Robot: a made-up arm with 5 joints.
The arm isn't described. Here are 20 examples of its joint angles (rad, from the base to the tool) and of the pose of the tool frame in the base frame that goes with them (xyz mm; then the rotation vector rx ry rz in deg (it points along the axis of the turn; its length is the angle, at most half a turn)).
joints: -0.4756 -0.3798 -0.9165 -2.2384 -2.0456
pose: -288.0 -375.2 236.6 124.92 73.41 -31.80
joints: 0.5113 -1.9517 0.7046 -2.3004 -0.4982
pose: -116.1 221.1 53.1 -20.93 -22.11 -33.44
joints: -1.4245 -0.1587 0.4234 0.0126 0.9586
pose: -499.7 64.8 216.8 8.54 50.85 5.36
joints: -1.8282 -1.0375 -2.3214 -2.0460 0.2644
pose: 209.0 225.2 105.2 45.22 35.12 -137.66
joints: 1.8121 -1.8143 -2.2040 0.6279 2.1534
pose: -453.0 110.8 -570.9 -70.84 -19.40 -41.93
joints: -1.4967 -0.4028 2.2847 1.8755 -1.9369
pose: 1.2 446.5 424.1 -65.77 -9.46 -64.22
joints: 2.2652 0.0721 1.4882 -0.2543 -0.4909
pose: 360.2 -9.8 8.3 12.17 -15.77 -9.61
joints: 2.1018 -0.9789 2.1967 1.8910 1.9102
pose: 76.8 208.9 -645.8 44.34 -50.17 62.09
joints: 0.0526 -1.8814 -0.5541 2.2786 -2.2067
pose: -516.0 -144.2 90.9 -139.61 -96.34 55.27
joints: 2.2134 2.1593 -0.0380 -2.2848 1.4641
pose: 736.4 435.3 -134.8 48.29 97.46 -122.28
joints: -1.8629 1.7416 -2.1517 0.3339 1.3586
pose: 669.2 -106.0 347.6 -39.01 -48.28 108.43
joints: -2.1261 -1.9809 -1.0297 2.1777 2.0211
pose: 49.3 213.2 1027.0 -100.05 74.24 47.01
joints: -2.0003 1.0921 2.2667 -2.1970 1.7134
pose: 748.9 -54.4 781.3 44.86 -125.51 -95.16
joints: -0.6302 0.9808 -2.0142 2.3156 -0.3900
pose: -214.4 -96.9 358.8 -119.19 39.17 64.20
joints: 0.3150 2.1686 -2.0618 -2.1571 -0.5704
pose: -631.2 122.8 26.6 -28.94 144.03 62.91
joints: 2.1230 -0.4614 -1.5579 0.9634 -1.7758
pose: 24.3 284.5 -359.8 -52.98 -109.98 -48.13
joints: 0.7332 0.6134 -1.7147 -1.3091 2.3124
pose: -547.3 -654.8 77.0 25.54 52.28 71.80
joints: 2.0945 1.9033 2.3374 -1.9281 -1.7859
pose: 459.3 75.2 -574.1 62.14 166.20 21.87
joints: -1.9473 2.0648 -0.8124 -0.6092 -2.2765
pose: 708.0 -27.6 821.3 -18.65 55.25 -152.78
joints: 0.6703 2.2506 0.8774 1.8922 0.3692
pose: -86.4 217.8 -100.0 50.66 -79.92 -13.37
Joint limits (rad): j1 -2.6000..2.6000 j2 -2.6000..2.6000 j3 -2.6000..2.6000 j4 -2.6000..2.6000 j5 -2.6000..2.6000
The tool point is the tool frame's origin. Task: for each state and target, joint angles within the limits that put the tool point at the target. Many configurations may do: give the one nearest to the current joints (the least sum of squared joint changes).
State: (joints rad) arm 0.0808 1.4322 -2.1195 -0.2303 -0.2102
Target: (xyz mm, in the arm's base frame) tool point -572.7 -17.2 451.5
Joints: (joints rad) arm 0.0759 1.8076 -2.2510 -0.4770 0.1335
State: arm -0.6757 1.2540 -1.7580 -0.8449 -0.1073
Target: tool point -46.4 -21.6 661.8
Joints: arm -1.0115 1.1094 -2.0824 -0.3236 -0.4790
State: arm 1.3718 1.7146 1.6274 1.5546 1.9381
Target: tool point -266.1 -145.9 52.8
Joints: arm 2.0274 2.4617 2.0193 1.8814 2.2342
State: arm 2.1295 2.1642 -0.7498 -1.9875 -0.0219
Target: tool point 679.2 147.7 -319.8
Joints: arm 2.2766 2.5040 -0.7917 -1.8949 0.4813
